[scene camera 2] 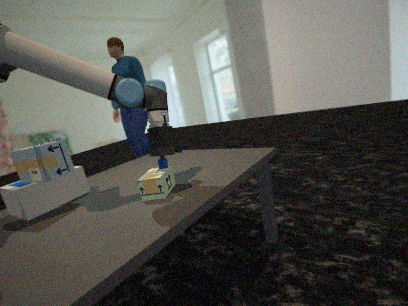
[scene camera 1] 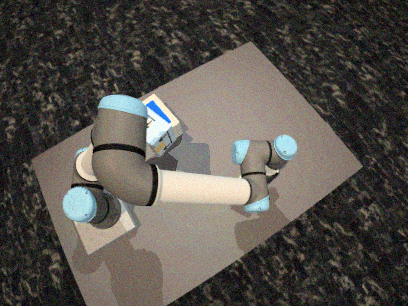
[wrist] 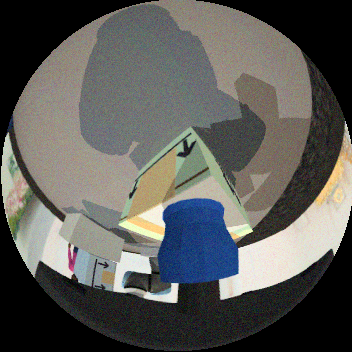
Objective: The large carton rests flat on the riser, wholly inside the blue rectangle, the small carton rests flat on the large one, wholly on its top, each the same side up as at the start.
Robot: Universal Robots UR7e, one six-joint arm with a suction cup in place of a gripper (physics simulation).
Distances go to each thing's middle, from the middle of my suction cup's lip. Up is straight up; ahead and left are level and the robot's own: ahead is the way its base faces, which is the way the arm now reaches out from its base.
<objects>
My suction cup is now 4 cm past the small carton point(scene camera 2: 157, 183), 1 cm to the left of it and 5 cm above it. From my suction cup the other things lie so: white riser point(scene camera 2: 31, 199) (36 cm behind, 41 cm to the left, 3 cm below); then large carton point(scene camera 1: 160, 135) (34 cm behind, 33 cm to the left, 10 cm above).
</objects>
